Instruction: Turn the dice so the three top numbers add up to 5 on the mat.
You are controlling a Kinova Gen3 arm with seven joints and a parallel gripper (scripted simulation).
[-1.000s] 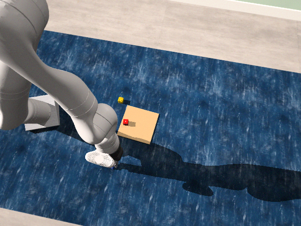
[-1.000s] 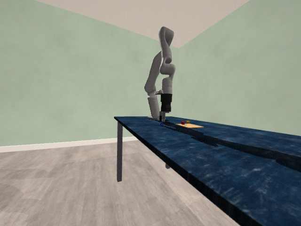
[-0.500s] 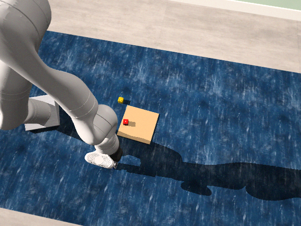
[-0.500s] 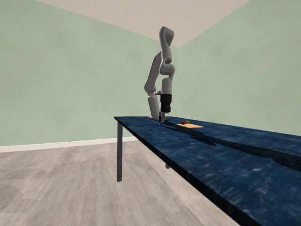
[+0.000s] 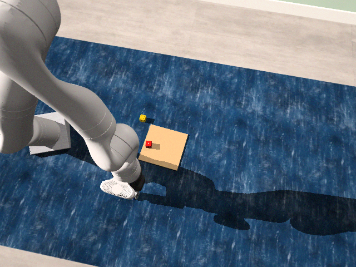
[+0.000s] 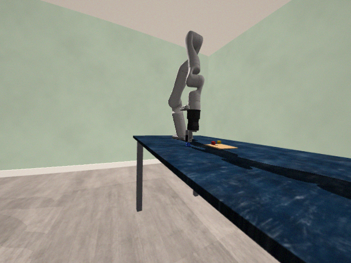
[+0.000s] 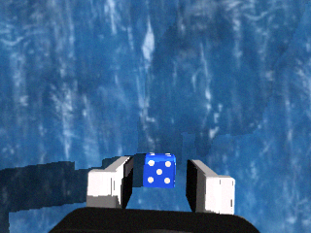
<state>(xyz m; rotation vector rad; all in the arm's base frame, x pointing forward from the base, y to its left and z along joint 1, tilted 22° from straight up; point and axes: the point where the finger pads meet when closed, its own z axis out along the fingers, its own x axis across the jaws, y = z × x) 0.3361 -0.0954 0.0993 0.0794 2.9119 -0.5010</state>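
Now: hand 4 cm above the blue die. The rest, counted from my hand: red die: 18 cm to the left, 3 cm below; then tan mat: 5 cm ahead, 19 cm to the left, 4 cm below; then yellow die: 5 cm behind, 28 cm to the left, 4 cm below.
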